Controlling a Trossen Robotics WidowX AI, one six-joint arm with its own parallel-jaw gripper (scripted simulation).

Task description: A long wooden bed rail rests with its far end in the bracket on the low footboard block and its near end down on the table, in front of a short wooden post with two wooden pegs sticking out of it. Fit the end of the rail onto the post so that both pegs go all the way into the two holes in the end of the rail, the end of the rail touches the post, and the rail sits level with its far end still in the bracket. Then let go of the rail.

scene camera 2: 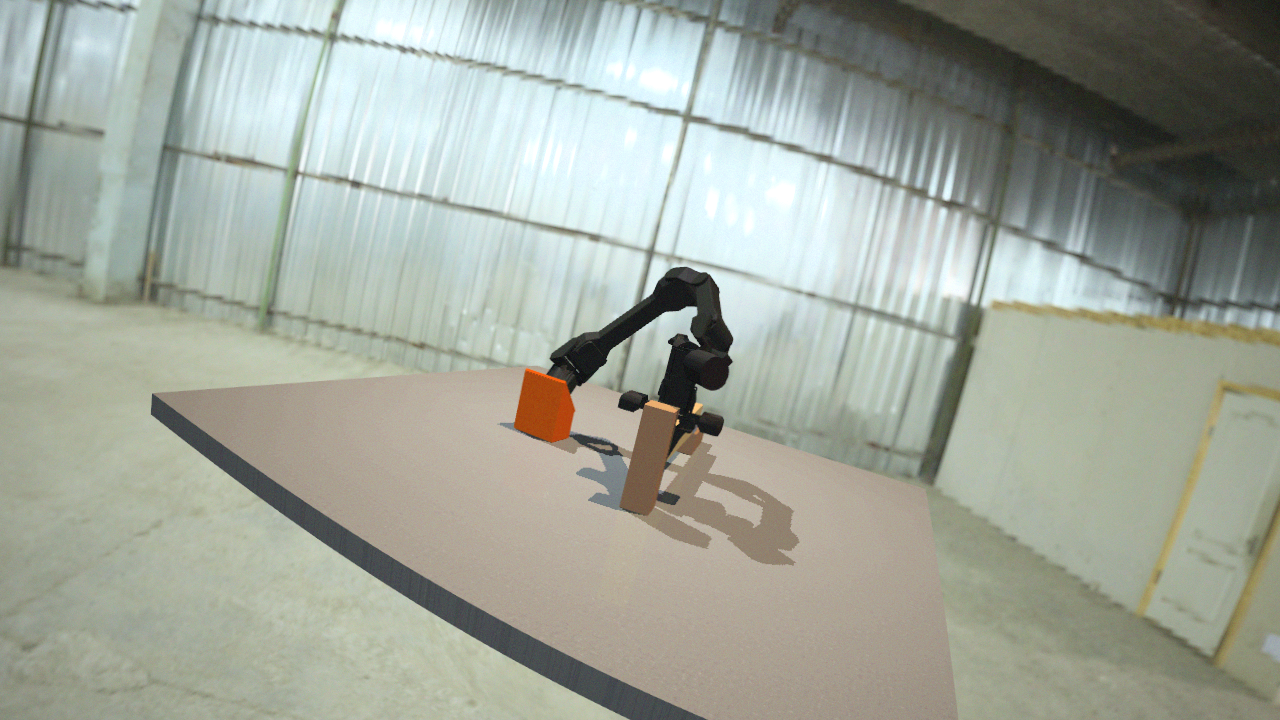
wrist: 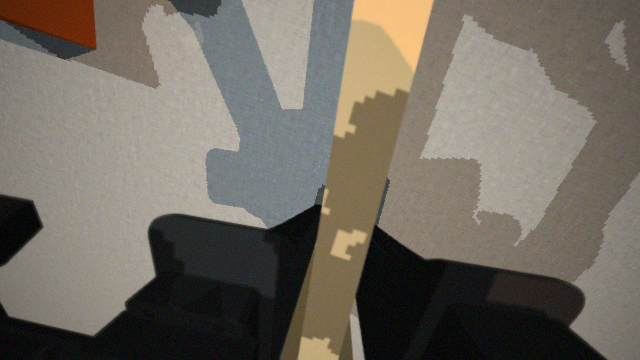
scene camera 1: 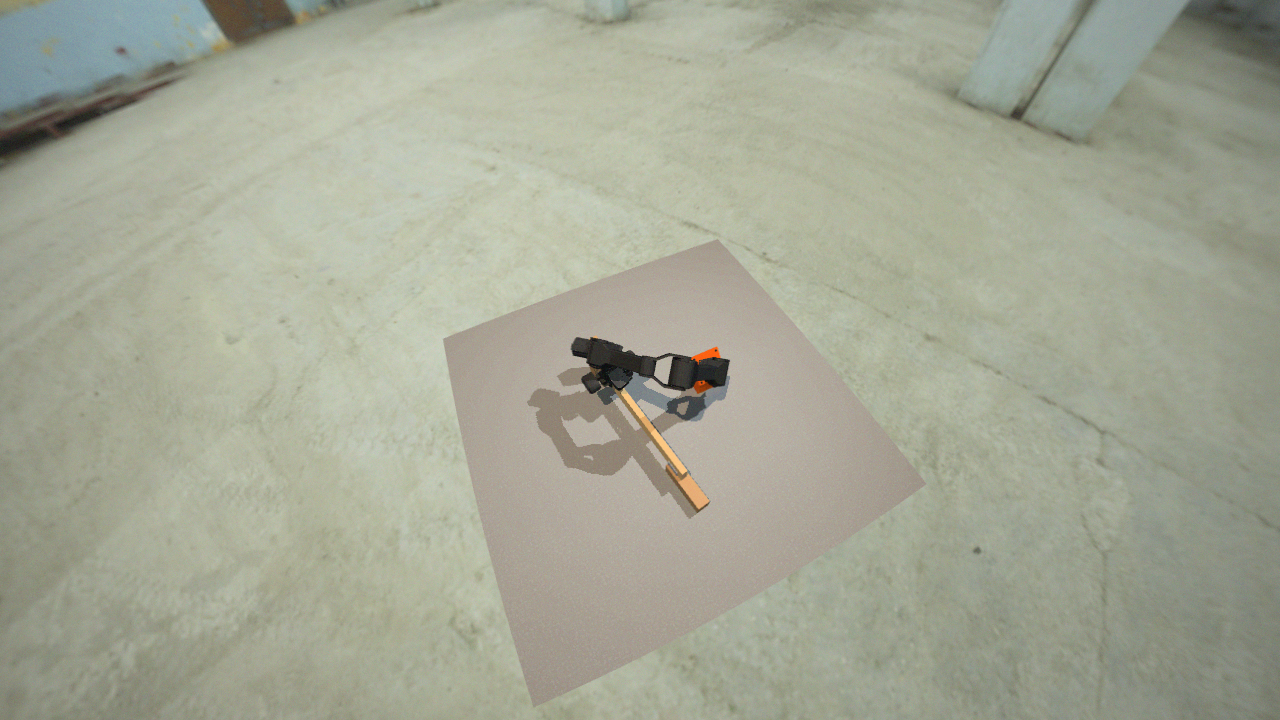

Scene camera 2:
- gripper: 660, 457
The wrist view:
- gripper: 334, 214
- long wooden rail: 382, 52
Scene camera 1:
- gripper: 614, 384
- long wooden rail: 662, 446
